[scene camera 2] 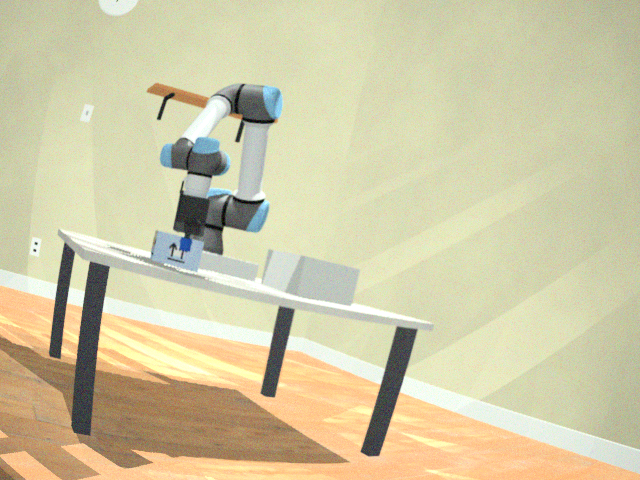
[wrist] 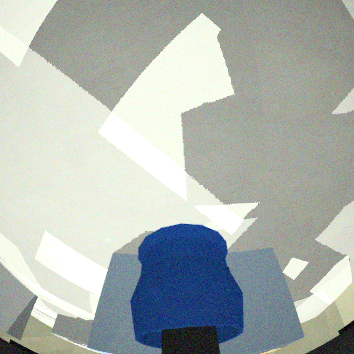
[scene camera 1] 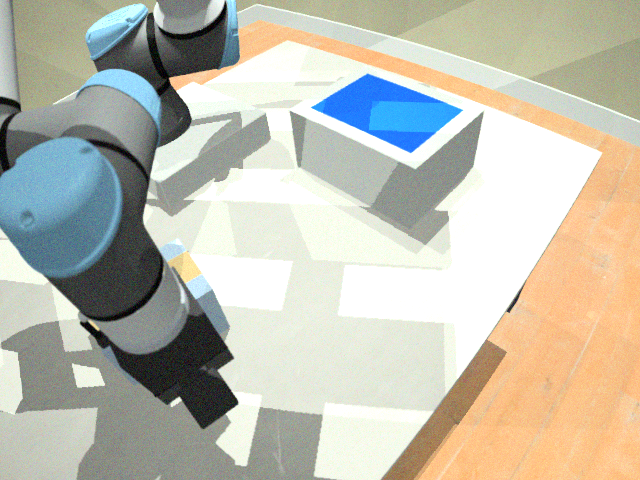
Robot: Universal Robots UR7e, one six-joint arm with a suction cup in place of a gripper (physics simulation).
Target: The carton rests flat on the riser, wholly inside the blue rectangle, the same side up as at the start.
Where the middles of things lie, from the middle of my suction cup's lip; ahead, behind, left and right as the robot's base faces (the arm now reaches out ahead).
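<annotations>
There's a grey riser [scene camera 2: 302, 276] that sits 19 cm behind my suction cup, 45 cm to the left of it and 1 cm below it. The carton [scene camera 1: 174, 252] is 13 cm behind my suction cup, 1 cm to the right of it, and 2 cm below it.
</annotations>
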